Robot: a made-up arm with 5 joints.
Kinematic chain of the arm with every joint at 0, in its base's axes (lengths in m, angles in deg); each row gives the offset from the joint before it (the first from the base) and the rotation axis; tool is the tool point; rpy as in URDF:
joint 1: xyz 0 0 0.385 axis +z
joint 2: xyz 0 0 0 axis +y
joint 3: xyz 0.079 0 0.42 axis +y
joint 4: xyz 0.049 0 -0.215 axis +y
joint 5: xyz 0.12 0 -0.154 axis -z
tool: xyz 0 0 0 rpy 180 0 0
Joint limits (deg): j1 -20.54..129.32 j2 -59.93..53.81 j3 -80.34..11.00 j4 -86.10..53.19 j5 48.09..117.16
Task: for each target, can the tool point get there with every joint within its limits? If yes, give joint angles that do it. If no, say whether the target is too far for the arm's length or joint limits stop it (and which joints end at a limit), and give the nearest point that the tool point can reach.
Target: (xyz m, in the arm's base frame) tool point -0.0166 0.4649 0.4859
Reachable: yes | joints 92.05 20.04 -22.87 -33.10 80.57
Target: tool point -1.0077 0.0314 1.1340
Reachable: no: too far | nearest point -0.4083 0.0127 0.9248 | short by 0.635 m
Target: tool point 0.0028 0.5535 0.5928
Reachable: yes | joints 89.71 14.16 -68.29 30.80 88.87
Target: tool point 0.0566 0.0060 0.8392
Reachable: yes | joints 6.06 -46.21 -14.00 -52.91 87.08
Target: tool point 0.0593 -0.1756 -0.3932
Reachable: no: joint limits stop it (at a limit: joint 1, joint 2) | nearest point 0.2565 -0.0961 0.1688 | short by 0.601 m
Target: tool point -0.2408 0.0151 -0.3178
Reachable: no: joint limits stop it (at a limit: joint 1, joint 2) | nearest point -0.1806 0.2204 0.1659 | short by 0.529 m
